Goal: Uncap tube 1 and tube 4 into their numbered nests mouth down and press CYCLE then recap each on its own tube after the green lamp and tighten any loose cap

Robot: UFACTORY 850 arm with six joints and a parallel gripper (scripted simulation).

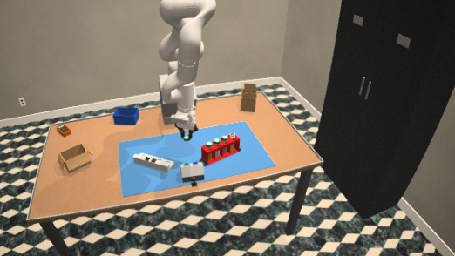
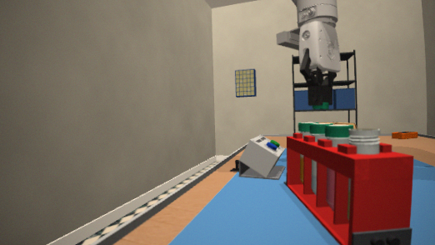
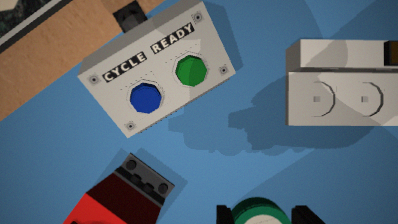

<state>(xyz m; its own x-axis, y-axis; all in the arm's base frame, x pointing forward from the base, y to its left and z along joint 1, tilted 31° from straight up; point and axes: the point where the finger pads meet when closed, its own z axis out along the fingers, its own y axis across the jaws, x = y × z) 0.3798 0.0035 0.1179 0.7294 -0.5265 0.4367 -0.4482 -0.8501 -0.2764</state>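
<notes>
The tube cap lies 20 mm ahead of my hand, 120 mm to the left of it and 60 mm below it. From my hand the other things lie so: green ready key: 100 mm ahead, 20 mm to the right, 110 mm below; green cap: 20 mm below; blue cycle key: 100 mm ahead, 30 mm to the left, 110 mm below.
</notes>
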